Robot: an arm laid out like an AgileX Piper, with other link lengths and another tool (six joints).
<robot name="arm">
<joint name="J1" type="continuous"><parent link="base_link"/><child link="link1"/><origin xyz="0 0 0.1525" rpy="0 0 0"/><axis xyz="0 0 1"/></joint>
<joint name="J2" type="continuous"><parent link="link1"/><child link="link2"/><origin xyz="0 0 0" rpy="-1.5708 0 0"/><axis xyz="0 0 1"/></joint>
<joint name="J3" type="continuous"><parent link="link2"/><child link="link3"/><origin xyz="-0.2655 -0.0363 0" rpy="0 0 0"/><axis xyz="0 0 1"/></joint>
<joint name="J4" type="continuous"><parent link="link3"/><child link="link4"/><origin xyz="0.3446 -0.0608 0" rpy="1.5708 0 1.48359"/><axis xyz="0 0 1"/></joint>
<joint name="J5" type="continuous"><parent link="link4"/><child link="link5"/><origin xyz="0 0 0" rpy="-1.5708 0 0"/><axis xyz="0 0 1"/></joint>
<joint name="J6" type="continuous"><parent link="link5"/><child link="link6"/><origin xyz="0 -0.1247 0" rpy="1.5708 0 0"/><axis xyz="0 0 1"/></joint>
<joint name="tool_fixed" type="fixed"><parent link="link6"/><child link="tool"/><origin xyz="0.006 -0.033 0.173" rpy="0.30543 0 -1.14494"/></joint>
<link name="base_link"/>
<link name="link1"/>
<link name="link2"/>
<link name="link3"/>
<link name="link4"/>
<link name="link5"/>
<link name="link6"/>
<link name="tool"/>
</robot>
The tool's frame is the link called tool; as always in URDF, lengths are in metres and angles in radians. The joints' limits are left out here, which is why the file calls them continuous.
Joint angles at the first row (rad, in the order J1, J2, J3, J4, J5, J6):
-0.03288 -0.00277 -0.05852 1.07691 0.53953 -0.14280
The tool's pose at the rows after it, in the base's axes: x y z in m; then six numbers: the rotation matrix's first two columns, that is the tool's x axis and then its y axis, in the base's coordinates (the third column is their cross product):
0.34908 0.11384 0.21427 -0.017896 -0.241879 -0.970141 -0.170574 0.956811 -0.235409
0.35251 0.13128 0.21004 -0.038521 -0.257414 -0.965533 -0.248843 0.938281 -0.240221
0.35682 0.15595 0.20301 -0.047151 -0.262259 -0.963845 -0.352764 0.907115 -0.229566
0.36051 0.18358 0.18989 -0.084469 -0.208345 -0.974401 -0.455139 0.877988 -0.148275
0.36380 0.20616 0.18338 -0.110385 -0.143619 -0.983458 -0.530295 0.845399 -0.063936
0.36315 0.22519 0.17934 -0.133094 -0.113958 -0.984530 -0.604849 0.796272 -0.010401
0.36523 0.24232 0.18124 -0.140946 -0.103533 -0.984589 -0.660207 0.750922 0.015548
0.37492 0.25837 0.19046 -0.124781 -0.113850 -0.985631 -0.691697 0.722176 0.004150
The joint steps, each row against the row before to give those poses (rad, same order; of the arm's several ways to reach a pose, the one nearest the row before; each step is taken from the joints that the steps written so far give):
0.00006 0.08991 -0.05544 0.04775 0.00905 -0.05034
-0.00006 0.14104 -0.05950 0.09413 0.05149 -0.12381
0.00004 0.17265 -0.05946 0.13388 0.07769 -0.17165
-0.00001 0.19270 -0.04553 0.15308 0.09683 -0.14543
-0.00004 0.16696 -0.03938 0.12416 0.09945 -0.11459
-0.00001 0.14138 -0.05636 0.03351 0.10116 -0.05175
0.02129 0.10838 -0.06602 0.00885 0.05629 -0.02452
0.04465 0.07670 -0.07953 0.00217 -0.00315 -0.01071

